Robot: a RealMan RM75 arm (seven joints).
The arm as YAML. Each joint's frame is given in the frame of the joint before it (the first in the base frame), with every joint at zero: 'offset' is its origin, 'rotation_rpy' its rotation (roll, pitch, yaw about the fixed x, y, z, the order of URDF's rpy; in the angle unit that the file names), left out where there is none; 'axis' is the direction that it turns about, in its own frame. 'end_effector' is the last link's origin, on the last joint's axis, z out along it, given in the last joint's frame.
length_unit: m
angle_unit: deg
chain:
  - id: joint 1
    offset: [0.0, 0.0, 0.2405]
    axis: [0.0, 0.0, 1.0]
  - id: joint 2
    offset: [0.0, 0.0, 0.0]
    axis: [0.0, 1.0, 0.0]
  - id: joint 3
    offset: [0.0, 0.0, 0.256]
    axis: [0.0, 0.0, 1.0]
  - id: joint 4
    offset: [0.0, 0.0, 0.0]
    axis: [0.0, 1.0, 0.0]
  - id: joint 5
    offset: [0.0, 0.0, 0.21]
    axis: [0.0, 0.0, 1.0]
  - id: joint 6
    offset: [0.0, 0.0, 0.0]
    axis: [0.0, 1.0, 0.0]
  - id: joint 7
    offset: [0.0, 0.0, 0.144]
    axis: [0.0, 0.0, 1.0]
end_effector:
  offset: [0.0, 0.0, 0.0]
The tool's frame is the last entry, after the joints.
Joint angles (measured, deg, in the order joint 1, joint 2, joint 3, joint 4, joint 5, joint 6, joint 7), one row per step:
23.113, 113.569, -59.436, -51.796, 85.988, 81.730, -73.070
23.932, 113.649, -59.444, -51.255, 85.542, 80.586, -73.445
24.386, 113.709, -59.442, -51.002, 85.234, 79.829, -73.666
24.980, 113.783, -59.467, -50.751, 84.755, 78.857, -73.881
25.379, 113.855, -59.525, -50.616, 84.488, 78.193, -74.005
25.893, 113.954, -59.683, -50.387, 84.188, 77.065, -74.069
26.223, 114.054, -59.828, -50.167, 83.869, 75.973, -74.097
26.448, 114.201, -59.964, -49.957, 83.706, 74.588, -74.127
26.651, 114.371, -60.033, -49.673, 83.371, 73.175, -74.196
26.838, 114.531, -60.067, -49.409, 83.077, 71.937, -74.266
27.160, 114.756, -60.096, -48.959, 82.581, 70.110, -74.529
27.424, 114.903, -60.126, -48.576, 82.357, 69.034, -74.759
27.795, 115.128, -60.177, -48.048, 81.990, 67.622, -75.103
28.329, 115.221, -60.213, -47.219, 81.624, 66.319, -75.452
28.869, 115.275, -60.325, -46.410, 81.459, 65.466, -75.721
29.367, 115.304, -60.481, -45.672, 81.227, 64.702, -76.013
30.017, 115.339, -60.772, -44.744, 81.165, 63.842, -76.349
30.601, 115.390, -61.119, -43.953, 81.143, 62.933, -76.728
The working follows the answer.
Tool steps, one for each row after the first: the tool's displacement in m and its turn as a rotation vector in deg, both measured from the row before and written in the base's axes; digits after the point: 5 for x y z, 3 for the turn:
-0.00141, 0.00483, -0.00177, 0.556, -0.643, 0.023
-0.00072, 0.00292, -0.00094, 0.410, -0.455, -0.011
-0.00110, 0.00378, -0.00119, 0.486, -0.669, 0.008
-0.00107, 0.00255, -0.00092, 0.325, -0.401, 0.036
-0.00112, 0.00369, -0.00139, 0.522, -0.519, -0.174
0.00001, 0.00284, -0.00136, 0.492, -0.510, -0.362
0.00056, 0.00304, -0.00116, 0.781, -0.409, -0.593
0.00134, 0.00279, -0.00143, 0.757, -0.533, -0.694
0.00117, 0.00244, -0.00124, 0.674, -0.454, -0.609
0.00183, 0.00363, -0.00188, 1.006, -0.810, -0.778
0.00079, 0.00225, -0.00148, 0.554, -0.424, -0.402
0.00099, 0.00284, -0.00235, 0.667, -0.630, -0.484
0.00120, 0.00304, -0.00234, 0.477, -0.646, -0.497
0.00015, 0.00230, -0.00249, 0.129, -0.364, -0.267
0.00023, 0.00196, -0.00242, 0.050, -0.483, -0.170
-0.00054, 0.00238, -0.00320, -0.017, -0.404, -0.115
-0.00067, 0.00230, -0.00301, 0.071, -0.470, -0.036

Tool pose at each row, in the base's axes (x y z in m, rotation vector in deg; rounded; the steps above come from the unrounded poses):
0.24287, 0.34621, 0.04738, -146.844, 55.331, 46.045
0.24146, 0.35104, 0.04561, -146.491, 54.754, 45.337
0.24074, 0.35396, 0.04467, -146.206, 54.370, 44.835
0.23964, 0.35774, 0.04348, -145.899, 53.850, 44.073
0.23857, 0.36029, 0.04256, -145.704, 53.481, 43.636
0.23744, 0.36398, 0.04117, -145.219, 53.207, 43.036
0.23746, 0.36681, 0.03981, -144.635, 53.178, 42.388
0.23802, 0.36985, 0.03865, -143.636, 53.284, 41.888
0.23936, 0.37265, 0.03722, -142.610, 53.476, 41.189
0.24053, 0.37508, 0.03598, -141.698, 53.638, 40.599
0.24236, 0.37872, 0.03410, -140.436, 53.671, 39.597
0.24315, 0.38097, 0.03263, -139.752, 53.664, 39.084
0.24414, 0.38381, 0.03028, -138.944, 53.607, 38.318
0.24534, 0.38685, 0.02794, -138.292, 53.660, 37.470
0.24549, 0.38915, 0.02545, -138.054, 53.749, 36.954
0.24572, 0.39111, 0.02303, -137.956, 53.719, 36.299
0.24518, 0.39349, 0.01983, -137.940, 53.694, 35.742
0.24451, 0.39579, 0.01682, -137.900, 53.505, 35.161

